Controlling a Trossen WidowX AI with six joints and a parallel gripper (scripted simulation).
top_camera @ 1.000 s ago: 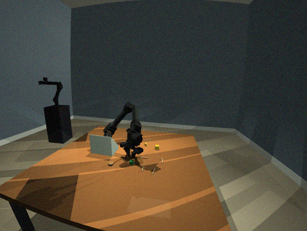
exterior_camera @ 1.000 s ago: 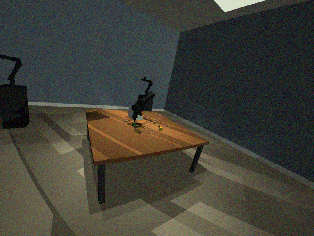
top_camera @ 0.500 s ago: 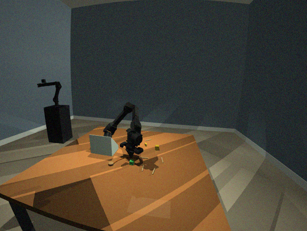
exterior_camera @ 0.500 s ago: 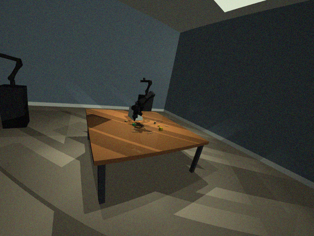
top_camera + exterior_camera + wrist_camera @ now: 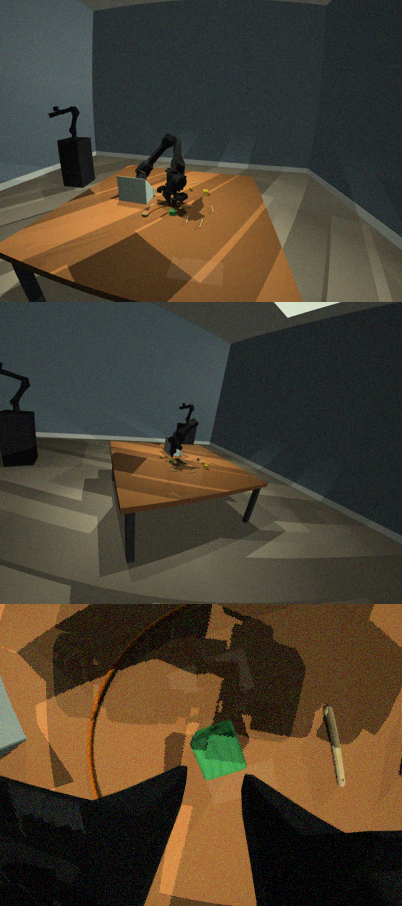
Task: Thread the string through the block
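The green block is 4 cm below my gripper tip. Also, from my gripper tip: yellow cube: 21 cm ahead, 27 cm to the left, 4 cm below; round wooden button: 15 cm behind, 2 cm to the right, 5 cm below; thin pale stick: 7 cm ahead, 10 cm to the left, 6 cm below.
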